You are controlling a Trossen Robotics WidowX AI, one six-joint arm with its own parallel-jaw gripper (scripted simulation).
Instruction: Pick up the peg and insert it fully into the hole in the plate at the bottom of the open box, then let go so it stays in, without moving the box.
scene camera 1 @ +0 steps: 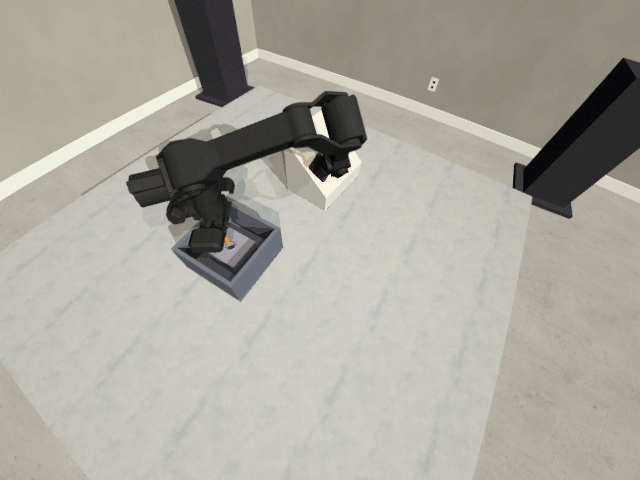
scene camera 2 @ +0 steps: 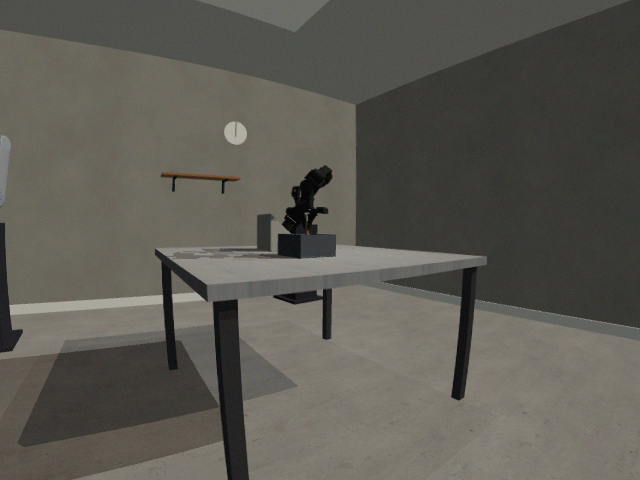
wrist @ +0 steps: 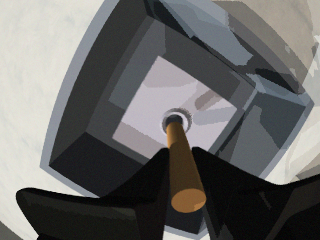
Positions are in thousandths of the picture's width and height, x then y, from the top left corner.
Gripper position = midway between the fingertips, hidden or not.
Observation:
In view: my gripper (scene camera 1: 351,489), an orange peg (wrist: 586,810) and a box (scene camera 1: 402,478).
The box also shows in scene camera 2 (scene camera 2: 470,514) and in the wrist view (wrist: 361,227). My gripper is seen too in the wrist view (wrist: 561,644).

